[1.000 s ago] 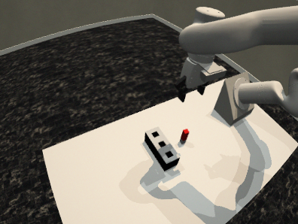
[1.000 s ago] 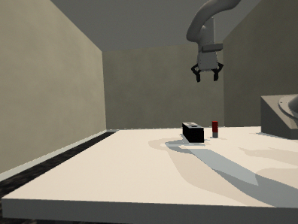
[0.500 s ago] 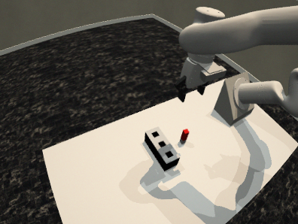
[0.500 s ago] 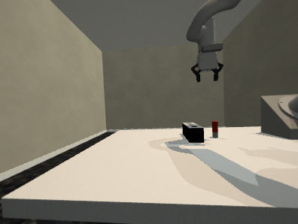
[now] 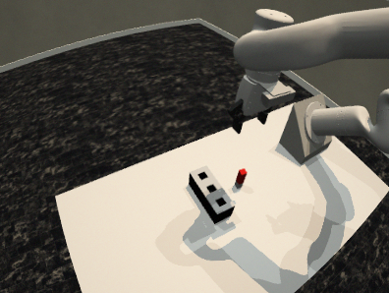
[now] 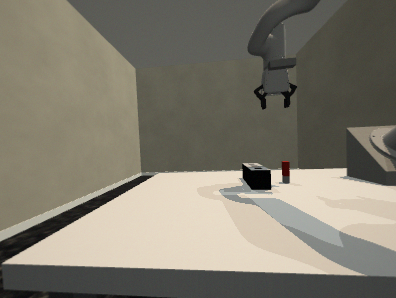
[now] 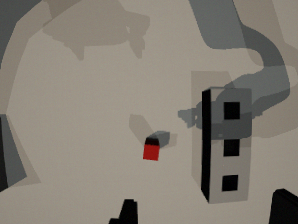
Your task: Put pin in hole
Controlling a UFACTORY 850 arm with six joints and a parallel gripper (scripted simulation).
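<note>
Right now my hand is 260 mm above the pin, 40 mm past it and 10 mm to the right of it. Also, from my hand: black block 290 mm below, 90 mm ahead, 10 mm to the right.
</note>
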